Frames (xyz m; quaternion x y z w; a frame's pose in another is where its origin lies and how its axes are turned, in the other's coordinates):
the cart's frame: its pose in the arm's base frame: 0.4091 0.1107 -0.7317 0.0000 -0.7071 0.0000 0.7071
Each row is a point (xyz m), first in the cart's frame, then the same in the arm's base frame.
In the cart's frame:
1: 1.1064 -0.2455 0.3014
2: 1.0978 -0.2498 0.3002
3: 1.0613 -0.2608 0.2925
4: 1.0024 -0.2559 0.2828
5: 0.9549 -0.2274 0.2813
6: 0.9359 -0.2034 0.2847
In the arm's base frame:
1: 0.1077 -0.1348 0.3747
2: 0.1089 -0.1391 0.3661
3: 0.1166 -0.1501 0.3296
4: 0.1263 -0.1452 0.2707
5: 0.1278 -0.1167 0.2232
6: 0.1244 -0.0927 0.2042

